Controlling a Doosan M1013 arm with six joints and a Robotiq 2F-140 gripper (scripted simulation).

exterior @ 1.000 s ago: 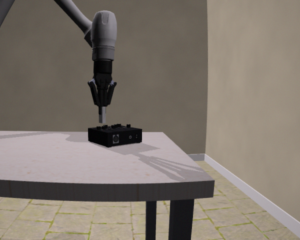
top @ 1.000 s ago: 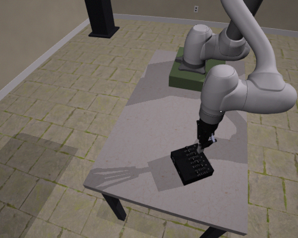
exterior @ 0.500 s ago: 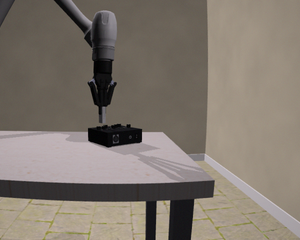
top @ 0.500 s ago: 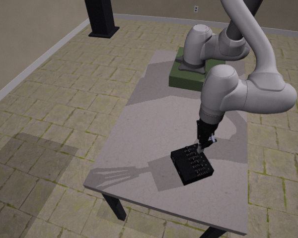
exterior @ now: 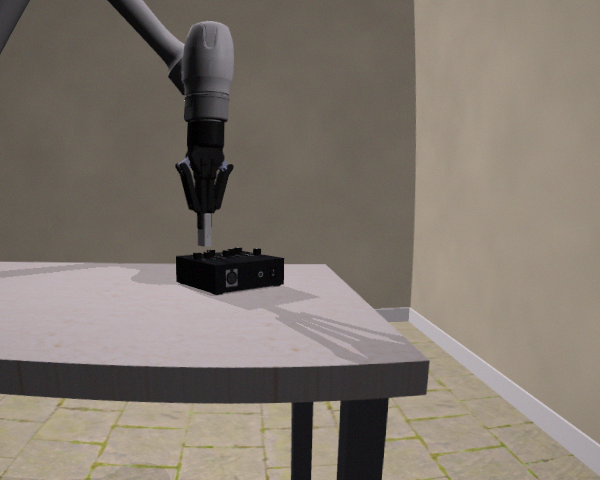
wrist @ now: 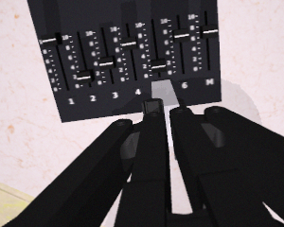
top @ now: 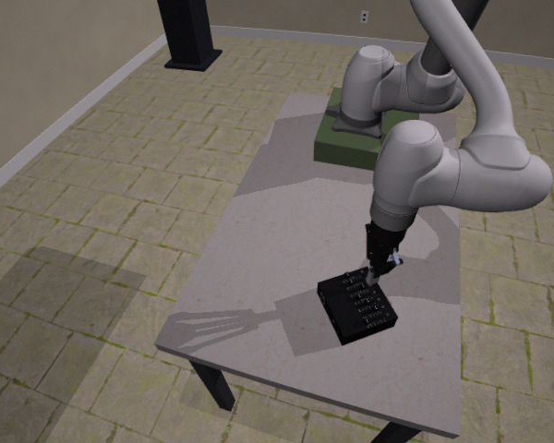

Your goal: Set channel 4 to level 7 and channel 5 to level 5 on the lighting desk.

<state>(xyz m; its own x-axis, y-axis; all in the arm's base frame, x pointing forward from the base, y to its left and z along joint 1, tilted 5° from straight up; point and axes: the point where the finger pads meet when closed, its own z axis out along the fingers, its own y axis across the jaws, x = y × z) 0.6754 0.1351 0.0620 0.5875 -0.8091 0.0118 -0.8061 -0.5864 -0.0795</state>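
Right now the channel 5 fader cap is 1 cm ahead of my hand, 2 cm to the right of it and 4 cm below it. Also, from my hand: channel 6 fader cap: 1 cm ahead, 5 cm to the right, 4 cm below; channel 4 fader cap: 5 cm ahead, 2 cm to the right, 4 cm below; channel 3 fader cap: 6 cm ahead, 4 cm below.
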